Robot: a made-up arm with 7 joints. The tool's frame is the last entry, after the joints. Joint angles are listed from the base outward.
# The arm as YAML. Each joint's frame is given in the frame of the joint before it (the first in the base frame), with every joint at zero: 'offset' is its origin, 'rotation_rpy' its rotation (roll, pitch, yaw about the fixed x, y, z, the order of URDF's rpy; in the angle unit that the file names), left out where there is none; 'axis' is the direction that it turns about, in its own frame. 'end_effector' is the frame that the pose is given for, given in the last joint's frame.
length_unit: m
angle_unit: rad
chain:
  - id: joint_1
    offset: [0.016, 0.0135, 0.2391]
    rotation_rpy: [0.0, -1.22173, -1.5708]
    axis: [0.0, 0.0, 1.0]
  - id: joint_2
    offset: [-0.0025, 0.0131, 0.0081]
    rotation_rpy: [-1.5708, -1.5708, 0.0]
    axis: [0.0, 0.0, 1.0]
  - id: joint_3
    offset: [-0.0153, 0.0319, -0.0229]
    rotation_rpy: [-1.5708, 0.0, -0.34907]
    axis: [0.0, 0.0, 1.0]
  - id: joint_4
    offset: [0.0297, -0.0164, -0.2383]
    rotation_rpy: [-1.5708, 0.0, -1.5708]
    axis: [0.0, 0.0, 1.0]
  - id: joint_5
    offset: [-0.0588, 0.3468, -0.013]
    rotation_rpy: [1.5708, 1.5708, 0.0]
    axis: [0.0, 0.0, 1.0]
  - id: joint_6
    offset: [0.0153, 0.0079, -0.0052]
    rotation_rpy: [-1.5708, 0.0, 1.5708]
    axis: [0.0, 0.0, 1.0]
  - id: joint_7
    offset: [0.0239, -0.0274, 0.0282]
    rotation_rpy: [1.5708, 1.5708, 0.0]
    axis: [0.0, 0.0, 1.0]
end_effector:
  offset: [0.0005, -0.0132, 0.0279]
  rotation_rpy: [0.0, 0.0, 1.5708]
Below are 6 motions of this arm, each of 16 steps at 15 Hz.
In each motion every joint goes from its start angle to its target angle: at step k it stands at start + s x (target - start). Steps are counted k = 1, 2, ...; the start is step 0. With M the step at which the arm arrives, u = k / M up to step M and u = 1 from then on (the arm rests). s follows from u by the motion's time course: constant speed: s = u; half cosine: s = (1 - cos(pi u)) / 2; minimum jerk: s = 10 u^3 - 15 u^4 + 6 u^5.
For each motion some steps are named. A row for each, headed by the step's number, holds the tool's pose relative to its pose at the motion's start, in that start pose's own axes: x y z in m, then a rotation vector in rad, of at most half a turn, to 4 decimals.
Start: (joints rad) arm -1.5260 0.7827 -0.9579 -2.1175 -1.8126 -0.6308 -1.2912
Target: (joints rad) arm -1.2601 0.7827 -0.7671 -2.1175 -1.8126 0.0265 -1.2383
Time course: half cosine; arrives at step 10
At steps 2, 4, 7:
2: 0.0040 0.0048 0.0012 -0.0743 0.0141 0.0246
4: 0.0138 0.0172 0.0032 -0.2695 0.0452 0.0864
7: 0.0300 0.0386 0.0038 -0.6220 0.0808 0.1844

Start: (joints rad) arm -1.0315 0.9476 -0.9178 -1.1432 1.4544 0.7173 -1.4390
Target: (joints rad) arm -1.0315 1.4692 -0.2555 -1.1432 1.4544 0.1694 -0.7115
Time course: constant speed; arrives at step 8
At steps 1, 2, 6, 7, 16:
1: -0.0247 0.0113 0.0419 0.1610 0.0213 0.1261
2: -0.0462 0.0195 0.0854 0.3265 0.0298 0.2427
6: -0.0962 0.0251 0.2658 1.0134 -0.0835 0.5842
7: -0.0996 0.0208 0.3106 1.1839 -0.1528 0.6304
16: -0.0994 0.0145 0.3548 1.3496 -0.2395 0.6575

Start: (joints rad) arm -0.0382 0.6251 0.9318 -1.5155 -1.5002 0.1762 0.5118
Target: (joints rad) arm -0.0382 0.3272 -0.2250 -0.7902 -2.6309 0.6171 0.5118
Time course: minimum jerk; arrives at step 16
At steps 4, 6, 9, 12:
4: 0.0173 -0.0503 0.0226 -0.1033 -0.0273 -0.1258
6: 0.0411 -0.1256 0.0771 -0.2425 -0.1232 -0.3417
9: 0.0598 -0.2286 0.2268 -0.3736 -0.4922 -0.7422
12: 0.0407 -0.2612 0.3547 -0.3154 -0.9431 -0.9716

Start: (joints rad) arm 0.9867 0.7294 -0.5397 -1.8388 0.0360 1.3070 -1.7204
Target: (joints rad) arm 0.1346 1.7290 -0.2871 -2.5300 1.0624 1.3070 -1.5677
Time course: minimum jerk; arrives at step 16
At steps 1, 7, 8, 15, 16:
1: -0.0009 0.0001 0.0007 0.0018 0.0011 0.0005
7: -0.1127 0.0036 0.1511 0.3080 0.1797 0.0130
8: -0.1253 -0.0009 0.2035 0.3901 0.2296 -0.0134
15: -0.0760 -0.0438 0.3877 0.5763 0.4360 -0.2219
16: -0.0755 -0.0440 0.3882 0.5764 0.4369 -0.2229

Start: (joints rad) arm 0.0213 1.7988 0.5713 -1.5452 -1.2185 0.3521 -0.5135
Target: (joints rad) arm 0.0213 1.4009 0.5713 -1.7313 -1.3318 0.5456 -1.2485
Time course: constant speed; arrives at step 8
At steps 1, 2, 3, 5, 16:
1: 0.0094 0.0023 0.0086 -0.0244 0.0141 -0.0673
2: 0.0184 0.0052 0.0171 -0.0509 0.0264 -0.1348
3: 0.0271 0.0086 0.0254 -0.0793 0.0368 -0.2024
5: 0.0432 0.0170 0.0413 -0.1419 0.0510 -0.3381
16: 0.0641 0.0327 0.0629 -0.2488 0.0529 -0.5424

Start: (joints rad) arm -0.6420 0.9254 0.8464 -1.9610 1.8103 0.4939 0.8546
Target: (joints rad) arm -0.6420 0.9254 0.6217 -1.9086 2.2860 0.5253 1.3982
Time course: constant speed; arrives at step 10
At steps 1, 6, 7, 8, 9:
1: 0.0011 0.0075 -0.0041 0.0058 0.0274 0.1087
6: 0.0044 0.0481 -0.0231 0.0565 0.1474 0.6552
7: 0.0046 0.0568 -0.0266 0.0705 0.1679 0.7650
8: 0.0046 0.0658 -0.0300 0.0855 0.1872 0.8749
9: 0.0044 0.0749 -0.0333 0.1016 0.2053 0.9850

